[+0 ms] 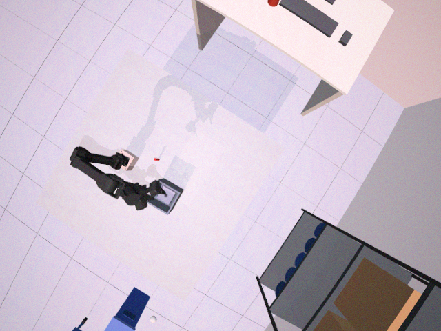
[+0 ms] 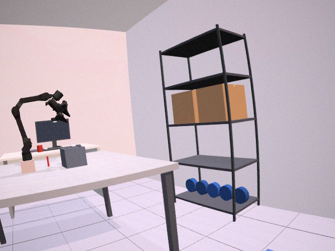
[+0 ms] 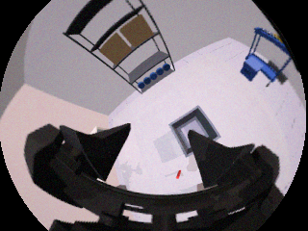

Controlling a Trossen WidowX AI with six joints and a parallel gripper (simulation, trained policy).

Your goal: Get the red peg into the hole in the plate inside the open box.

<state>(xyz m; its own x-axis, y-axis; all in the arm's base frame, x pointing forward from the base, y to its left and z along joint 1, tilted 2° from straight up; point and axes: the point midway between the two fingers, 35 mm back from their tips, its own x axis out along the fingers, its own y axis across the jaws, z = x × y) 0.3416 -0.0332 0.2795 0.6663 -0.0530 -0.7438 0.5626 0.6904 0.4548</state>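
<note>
Now: gripper tip 31 cm above the red peg, 18 cm past it and 13 cm to the right of it. Round my gripper tip: plate: 30 cm below, 6 cm to the right, 2 cm behind.
</note>
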